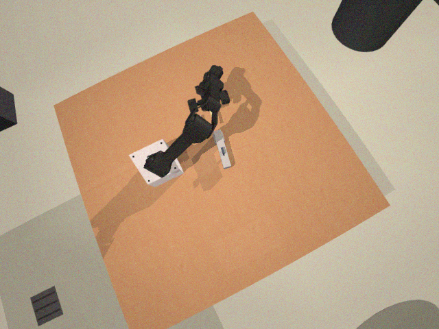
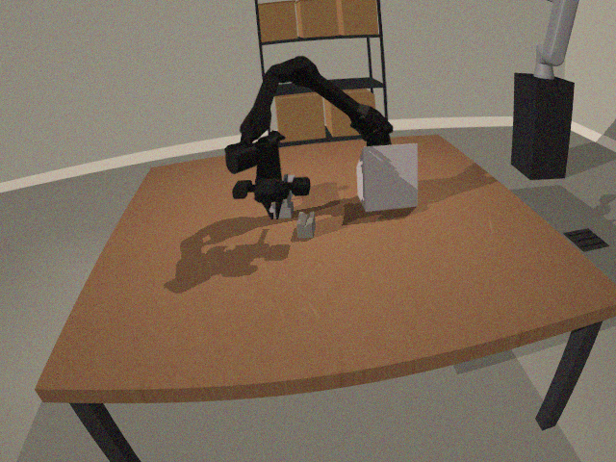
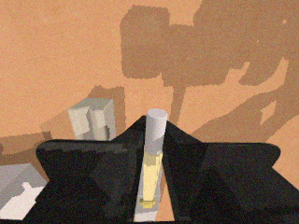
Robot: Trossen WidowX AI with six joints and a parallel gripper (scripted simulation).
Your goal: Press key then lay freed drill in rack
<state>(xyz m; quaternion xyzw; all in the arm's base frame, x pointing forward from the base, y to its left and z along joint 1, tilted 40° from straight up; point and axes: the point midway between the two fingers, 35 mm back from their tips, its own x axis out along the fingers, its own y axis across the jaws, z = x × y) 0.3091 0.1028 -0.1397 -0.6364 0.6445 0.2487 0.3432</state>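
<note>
My gripper tip is now 4 cm to the left of the drill and 3 cm below it. Also, from my gripper tip: light grey fixture block: 2 cm behind, 20 cm to the right, 2 cm below; then blue key: 3 cm behind, 23 cm to the right; then grey v-notched rack: 8 cm behind, 2 cm to the right, 4 cm below.
</note>
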